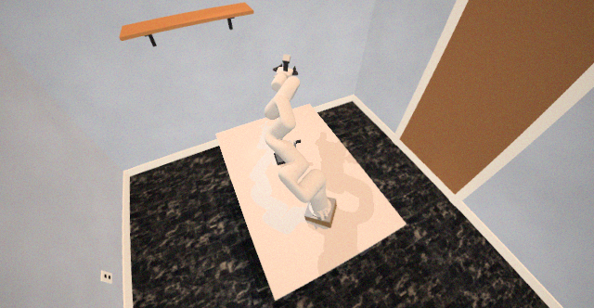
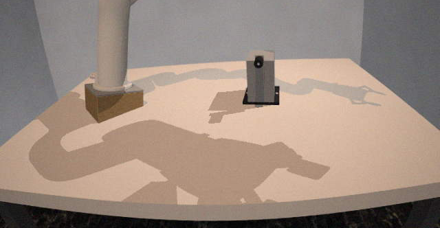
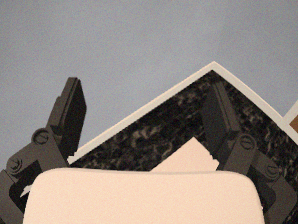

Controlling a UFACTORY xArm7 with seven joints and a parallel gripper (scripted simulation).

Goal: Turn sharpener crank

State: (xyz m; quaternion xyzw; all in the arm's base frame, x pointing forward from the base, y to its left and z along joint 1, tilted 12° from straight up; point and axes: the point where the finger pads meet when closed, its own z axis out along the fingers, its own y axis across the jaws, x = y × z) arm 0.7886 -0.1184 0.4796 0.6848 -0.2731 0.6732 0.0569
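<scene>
Now: hand 390 mm past the black crank knob, 320 mm above it and 40 mm to the right of it.
</scene>
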